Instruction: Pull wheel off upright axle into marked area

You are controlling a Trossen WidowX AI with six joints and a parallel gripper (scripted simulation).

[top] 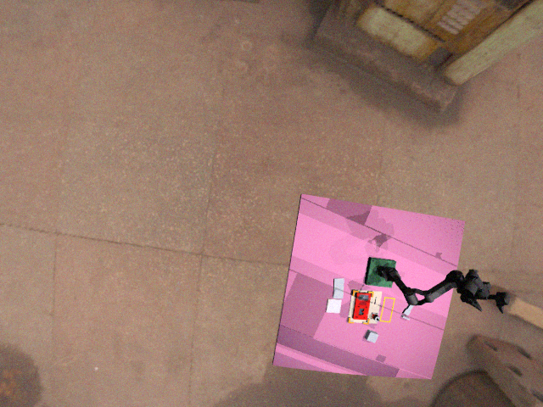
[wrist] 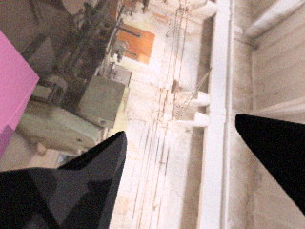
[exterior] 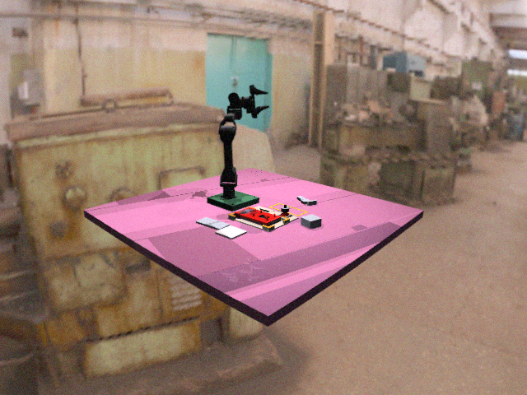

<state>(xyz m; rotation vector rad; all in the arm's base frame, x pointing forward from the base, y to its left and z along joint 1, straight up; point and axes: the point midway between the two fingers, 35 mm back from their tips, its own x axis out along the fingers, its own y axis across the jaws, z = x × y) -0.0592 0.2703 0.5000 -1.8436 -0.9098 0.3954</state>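
Now: gripper tip 38 cm short of the wheel, 21 cm to the left of it and 49 cm above it.
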